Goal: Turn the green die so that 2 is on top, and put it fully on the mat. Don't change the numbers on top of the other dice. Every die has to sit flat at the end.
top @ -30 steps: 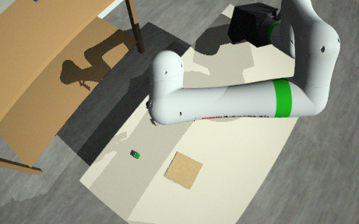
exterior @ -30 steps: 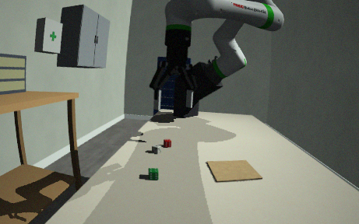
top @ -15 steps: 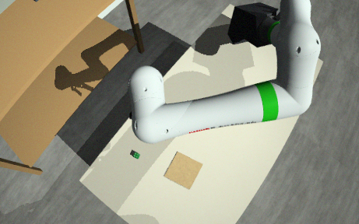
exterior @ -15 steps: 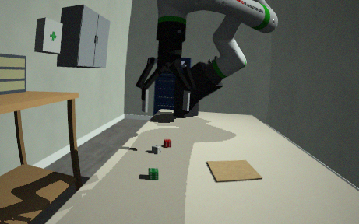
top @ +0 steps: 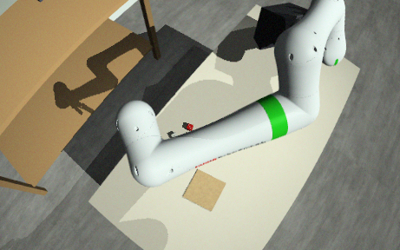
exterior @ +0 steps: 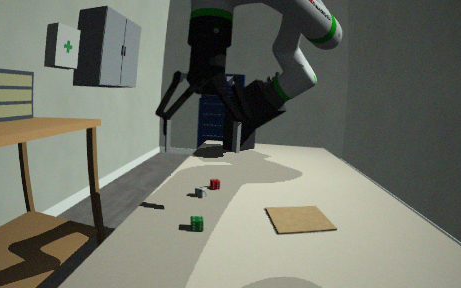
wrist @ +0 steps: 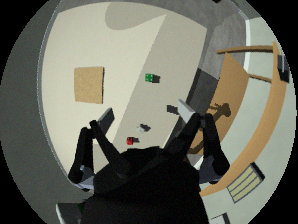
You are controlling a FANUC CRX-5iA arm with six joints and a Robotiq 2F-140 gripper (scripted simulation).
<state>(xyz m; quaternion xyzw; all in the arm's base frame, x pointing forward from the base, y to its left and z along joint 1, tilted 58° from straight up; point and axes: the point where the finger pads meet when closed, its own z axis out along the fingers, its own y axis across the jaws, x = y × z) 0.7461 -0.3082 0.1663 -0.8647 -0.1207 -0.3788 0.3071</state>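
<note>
My hand is 60 mm short of the green die, 10 mm to the right of it and 150 mm above it. From my hand the other things lie so: red die 210 mm behind, 30 mm to the right, 150 mm below; mat 60 mm behind, 220 mm to the left, 160 mm below; grey die 130 mm behind, 40 mm to the right, 150 mm below.
</note>
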